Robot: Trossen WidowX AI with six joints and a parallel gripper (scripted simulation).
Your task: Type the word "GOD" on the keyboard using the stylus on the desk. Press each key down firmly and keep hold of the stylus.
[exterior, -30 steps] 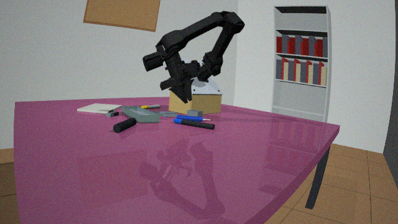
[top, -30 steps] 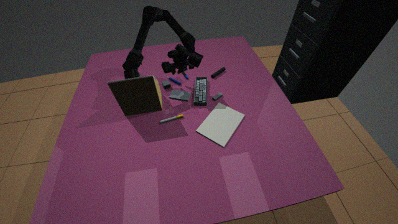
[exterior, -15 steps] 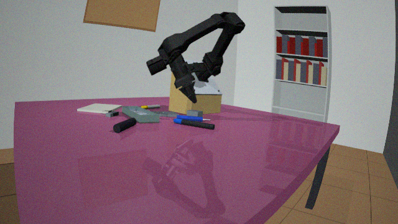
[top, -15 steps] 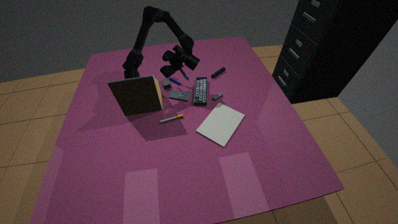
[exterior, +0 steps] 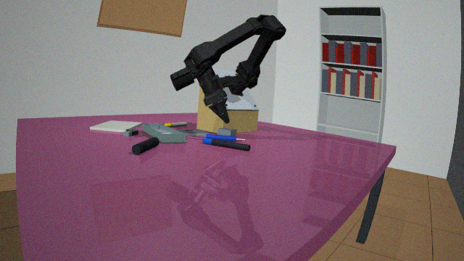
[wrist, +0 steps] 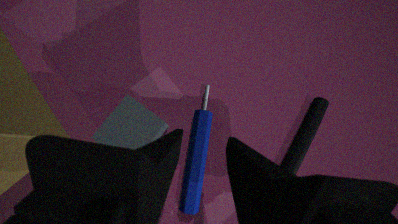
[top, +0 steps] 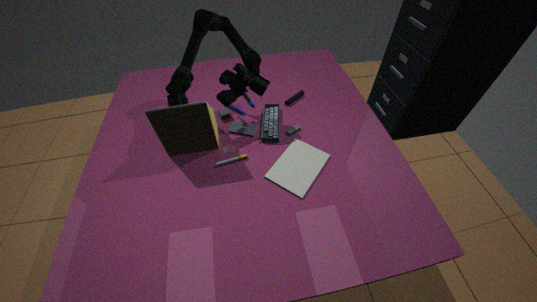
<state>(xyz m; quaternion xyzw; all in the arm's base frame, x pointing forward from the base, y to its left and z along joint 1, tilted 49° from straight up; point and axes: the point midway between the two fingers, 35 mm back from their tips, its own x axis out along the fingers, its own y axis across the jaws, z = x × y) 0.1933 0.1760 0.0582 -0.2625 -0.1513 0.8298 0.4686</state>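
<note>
The blue stylus lies 5 cm below my gripper tip, 1 cm to the left of it and 1 cm behind it. The rest, counted from my gripper tip: grey pad 14 cm to the right, 5 cm below, 4 cm ahead; then blue-capped black marker 8 cm ahead, 5 cm below, 4 cm to the left; then thin grey tip 5 cm below, 3 cm to the left, 3 cm behind.
</note>
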